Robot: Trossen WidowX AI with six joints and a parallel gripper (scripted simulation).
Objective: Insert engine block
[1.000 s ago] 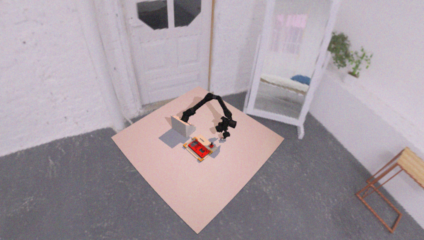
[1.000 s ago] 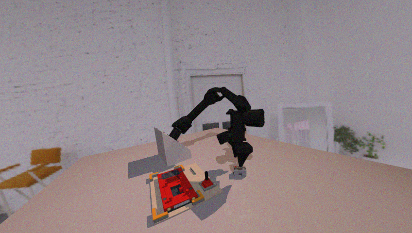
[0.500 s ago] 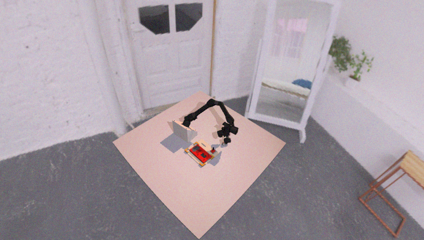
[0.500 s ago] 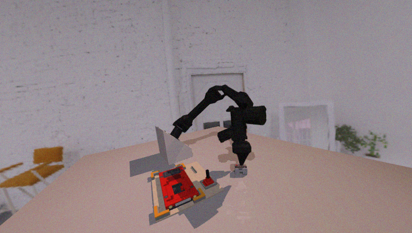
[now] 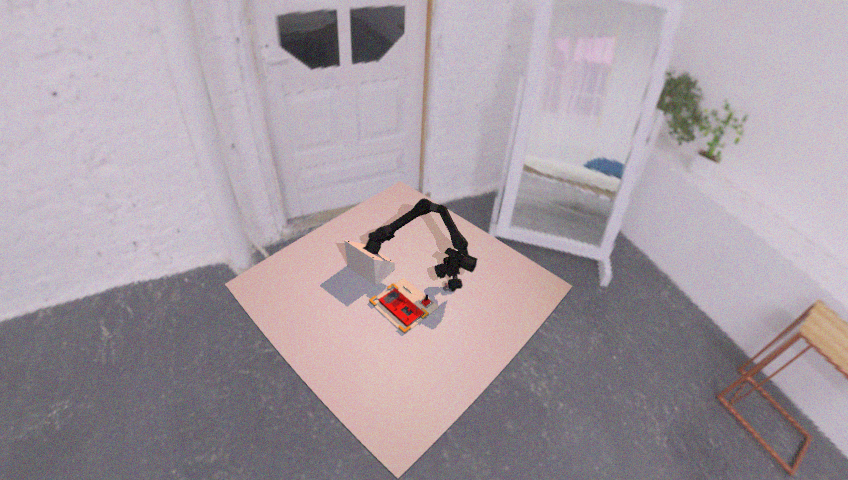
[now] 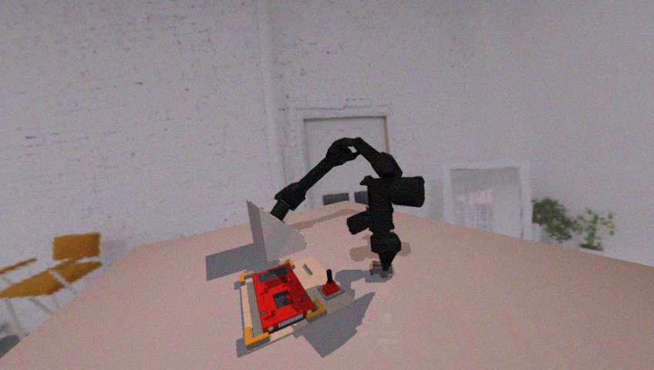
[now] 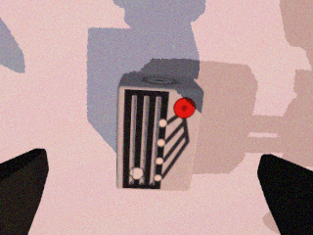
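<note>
The engine block lies 10 mm to the right of my gripper tip and 30 mm below it. Also, from my gripper tip: black peg: 50 mm behind, 140 mm to the right, 10 mm below.
</note>
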